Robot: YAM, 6 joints.
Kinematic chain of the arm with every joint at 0, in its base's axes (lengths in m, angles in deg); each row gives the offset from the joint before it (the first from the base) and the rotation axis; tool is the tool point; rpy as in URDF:
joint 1: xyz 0 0 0.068 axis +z
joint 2: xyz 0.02 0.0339 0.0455 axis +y
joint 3: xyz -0.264 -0.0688 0 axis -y
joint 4: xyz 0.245 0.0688 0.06 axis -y
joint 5: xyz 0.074 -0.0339 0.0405 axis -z
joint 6: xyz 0.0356 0 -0.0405 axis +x
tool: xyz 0 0 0 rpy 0 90 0
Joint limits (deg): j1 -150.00..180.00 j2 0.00..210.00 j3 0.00..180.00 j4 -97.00..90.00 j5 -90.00..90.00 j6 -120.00..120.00
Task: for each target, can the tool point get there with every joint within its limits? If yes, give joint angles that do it. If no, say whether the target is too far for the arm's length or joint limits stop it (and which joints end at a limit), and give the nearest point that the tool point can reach.
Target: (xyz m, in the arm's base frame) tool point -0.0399 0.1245 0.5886
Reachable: yes | joints -58.24 35.51 90.23 50.98 -62.41 -92.86
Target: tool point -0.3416 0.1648 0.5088
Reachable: yes | joints 150.13 103.50 102.55 59.40 -49.86 64.83
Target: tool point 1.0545 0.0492 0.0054
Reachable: no: too far | nearest point 0.6418 0.0299 0.0485 | short by 0.415 m
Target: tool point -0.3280 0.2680 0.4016
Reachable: yes | joints -41.58 16.97 156.85 -69.48 28.94 51.88
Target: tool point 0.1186 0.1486 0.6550
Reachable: yes | joints 44.00 90.90 122.23 66.54 -43.43 -80.95
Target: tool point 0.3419 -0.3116 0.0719
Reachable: yes | joints -43.88 148.97 118.32 -72.87 -20.37 1.16
